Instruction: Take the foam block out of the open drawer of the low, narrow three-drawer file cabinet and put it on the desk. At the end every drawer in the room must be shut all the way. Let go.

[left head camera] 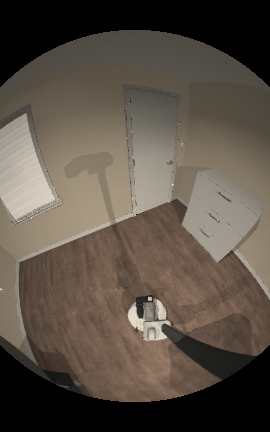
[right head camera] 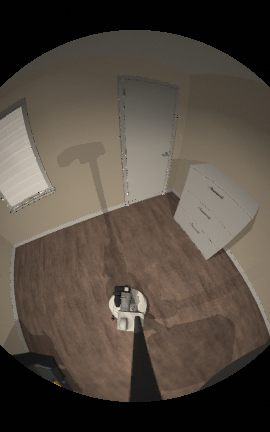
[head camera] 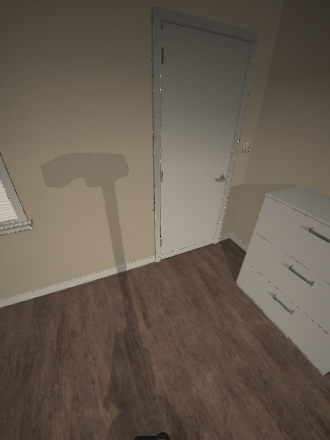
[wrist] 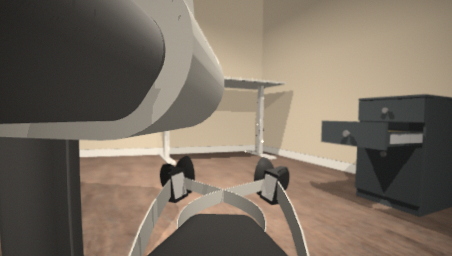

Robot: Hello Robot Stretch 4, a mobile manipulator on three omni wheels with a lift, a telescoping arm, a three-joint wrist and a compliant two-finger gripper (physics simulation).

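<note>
The low dark grey file cabinet (wrist: 436,155) stands at the right in the wrist view, its middle drawer (wrist: 370,135) pulled out and the drawers above and below it looking shut. In the right head view part of it shows at the lower left edge, with a small yellow patch (right head camera: 57,383), probably the foam block, in the open drawer. The desk (wrist: 255,83), a thin top on white legs, stands at the back in the wrist view, partly hidden by the arm. My gripper (wrist: 224,171) is open with nothing between its fingertips, well apart from cabinet and desk.
A wide white three-drawer cabinet (head camera: 285,250) (left head camera: 220,215) (right head camera: 215,210) stands by the right wall, its drawers looking shut. A closed door (head camera: 200,140) (left head camera: 154,150) (right head camera: 149,140) is left of it. A window with blinds (left head camera: 27,165) (right head camera: 20,155) is at the left.
</note>
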